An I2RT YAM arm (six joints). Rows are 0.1 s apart.
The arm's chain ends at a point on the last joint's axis. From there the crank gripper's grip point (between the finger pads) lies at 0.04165 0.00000 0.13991 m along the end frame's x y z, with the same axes.
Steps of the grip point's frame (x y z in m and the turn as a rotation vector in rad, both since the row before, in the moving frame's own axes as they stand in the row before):
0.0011 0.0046 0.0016 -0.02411 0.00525 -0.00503
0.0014 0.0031 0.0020 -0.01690 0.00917 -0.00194
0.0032 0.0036 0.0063 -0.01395 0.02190 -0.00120
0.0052 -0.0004 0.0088 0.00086 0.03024 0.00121
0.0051 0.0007 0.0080 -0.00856 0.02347 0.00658
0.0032 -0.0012 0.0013 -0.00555 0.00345 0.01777
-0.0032 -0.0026 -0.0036 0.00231 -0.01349 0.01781
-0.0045 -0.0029 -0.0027 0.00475 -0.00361 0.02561
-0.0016 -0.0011 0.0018 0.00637 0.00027 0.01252
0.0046 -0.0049 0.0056 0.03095 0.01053 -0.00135
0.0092 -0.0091 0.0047 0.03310 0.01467 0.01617
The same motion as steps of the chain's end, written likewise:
0.0004 0.0014 0.0019 -0.02411 0.00525 -0.00503
0.0001 0.0008 0.0024 -0.01690 0.00917 -0.00194
0.0001 0.0017 0.0073 -0.01395 0.02190 -0.00120
0.0010 -0.0003 0.0101 0.00086 0.03024 0.00121
0.0018 -0.0008 0.0090 -0.00856 0.02347 0.00658
0.0027 -0.0027 0.0014 -0.00555 0.00345 0.01777
-0.0013 -0.0030 -0.0041 0.00231 -0.01349 0.01781
-0.0040 -0.0033 -0.0029 0.00475 -0.00361 0.02561
-0.0016 -0.0007 0.0018 0.00637 0.00027 0.01252
0.0031 -0.0005 0.0061 0.03095 0.01053 -0.00135
0.0071 -0.0052 0.0054 0.03310 0.01467 0.01617

